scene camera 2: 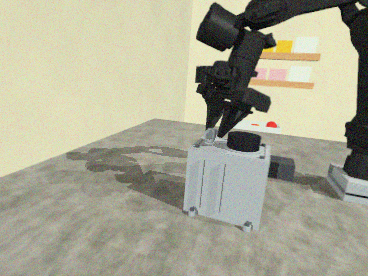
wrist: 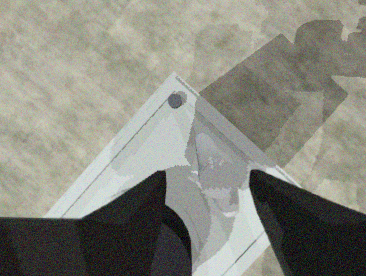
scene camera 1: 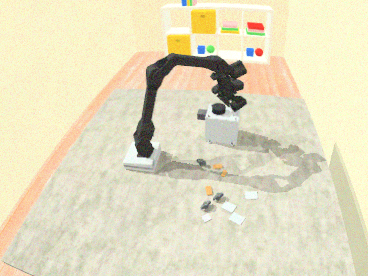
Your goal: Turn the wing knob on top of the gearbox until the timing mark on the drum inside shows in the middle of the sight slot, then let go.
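Frame: origin at the arm's base, x up, y back, z right, level; centimetres.
Seen in the pictures: gripper, between the fingertips: (scene camera 2: 213,134) (wrist: 207,178) (scene camera 1: 232,109); arm's base, origin of its link: (scene camera 2: 360,175) (scene camera 1: 145,152).
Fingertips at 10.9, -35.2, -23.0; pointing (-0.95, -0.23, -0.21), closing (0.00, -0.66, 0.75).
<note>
Pixels of each thing's top centre, then the offset from my fingertips to it, as dx, dy, dz. "spot": a spot on its surface instead. Level surfaces: height alone.
- gearbox, centre of its top: (scene camera 2: 245,131) (scene camera 1: 218,105) +1.5, +6.3, +0.1
- round black cap, a spot on its surface: (wrist: 172,247) (scene camera 1: 224,107) spot: +0.8, +3.7, +0.8
- dark block, a spot on its surface: (scene camera 2: 282,168) spot: -4.0, +14.0, -2.3
- mat, height of its surface: dx -15.7
The gearbox (scene camera 1: 221,131) (scene camera 2: 235,192) (wrist: 142,142) is a light grey box standing on the mat. Its small pale wing knob (scene camera 2: 210,135) (wrist: 220,175) is on top, beside a round black cap (scene camera 1: 218,108) (scene camera 2: 244,141) (wrist: 172,247). My gripper (scene camera 1: 234,107) (scene camera 2: 214,131) (wrist: 207,178) is partly open, with its fingertips low over the knob. In the wrist view one fingertip is on each side of the knob, with gaps; contact cannot be told. The fingers partly hide the cap and the top. I cannot make out the sight slot or the timing mark.
A dark block (scene camera 1: 201,114) (scene camera 2: 282,168) sticks out from the gearbox's side. Orange pieces (scene camera 1: 209,190), dark grey pieces (scene camera 1: 205,205) and white tiles (scene camera 1: 237,218) lie on the mat (scene camera 1: 90,200). A white shelf unit (scene camera 1: 216,6) stands at the back.
</note>
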